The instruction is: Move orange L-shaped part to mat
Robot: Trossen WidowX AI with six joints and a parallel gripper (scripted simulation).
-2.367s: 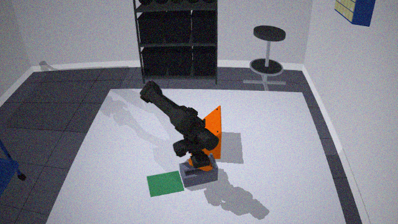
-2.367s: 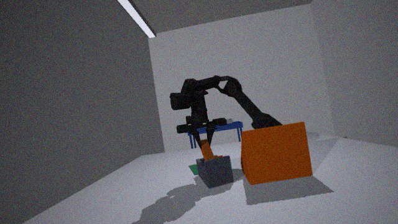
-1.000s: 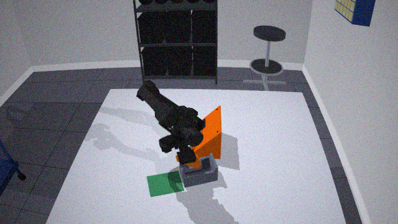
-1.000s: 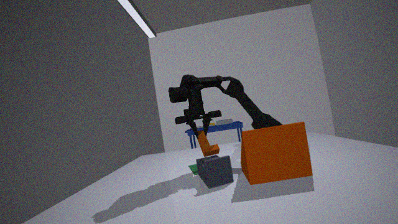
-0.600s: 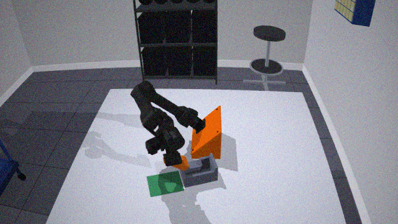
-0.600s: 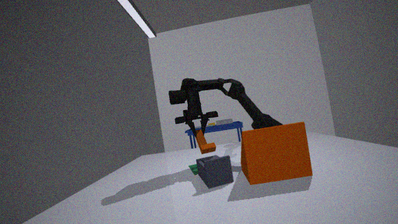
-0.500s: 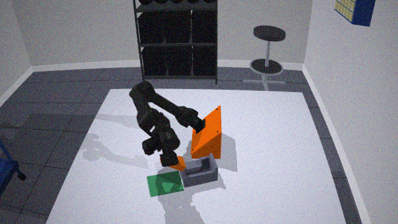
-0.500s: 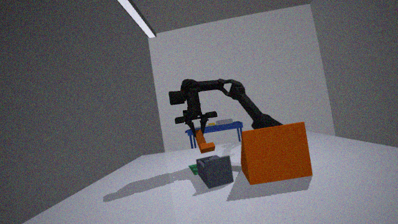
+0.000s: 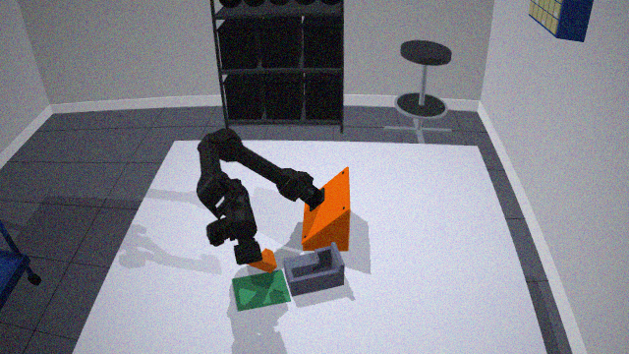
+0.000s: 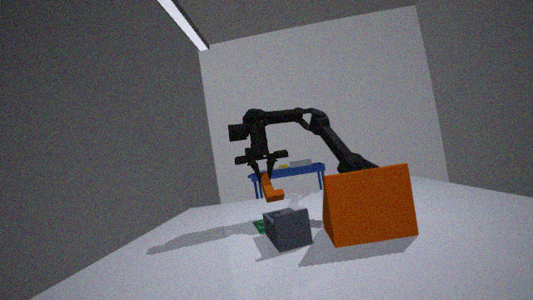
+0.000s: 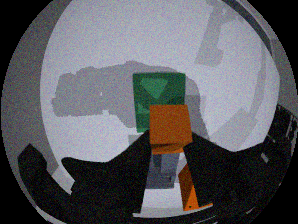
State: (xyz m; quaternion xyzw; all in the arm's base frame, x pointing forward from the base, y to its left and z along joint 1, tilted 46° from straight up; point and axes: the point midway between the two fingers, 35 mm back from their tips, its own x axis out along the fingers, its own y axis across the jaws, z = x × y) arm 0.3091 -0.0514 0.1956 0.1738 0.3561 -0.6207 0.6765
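Right now my gripper tip is 10 mm to the right of the green mat and 160 mm above it. Also, from my gripper tip: orange L-shaped part (20 mm behind, 30 mm to the left, 30 mm below).
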